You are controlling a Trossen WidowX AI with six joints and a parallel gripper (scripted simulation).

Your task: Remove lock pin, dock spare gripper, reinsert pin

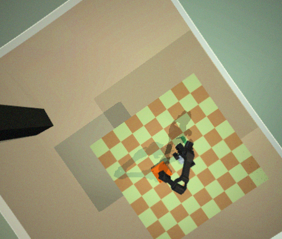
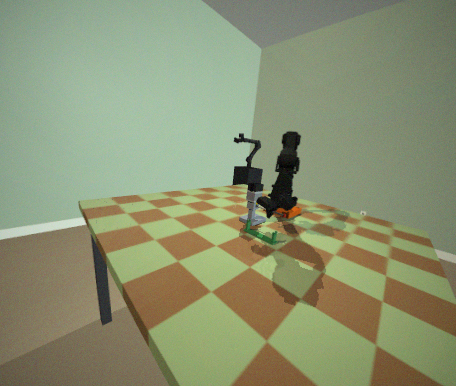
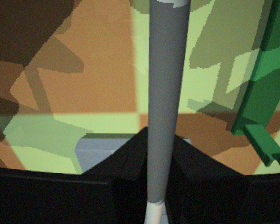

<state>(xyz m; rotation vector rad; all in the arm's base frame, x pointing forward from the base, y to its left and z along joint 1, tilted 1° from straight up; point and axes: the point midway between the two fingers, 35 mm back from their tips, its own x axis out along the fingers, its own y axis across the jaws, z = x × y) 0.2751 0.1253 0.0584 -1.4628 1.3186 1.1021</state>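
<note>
My gripper tip is now 90 mm to the left of the mount. Also, from my gripper tip: green rest (90 mm ahead, 40 mm to the left, 20 mm below); spare gripper (10 mm ahead, 90 mm to the right, 80 mm above).
</note>
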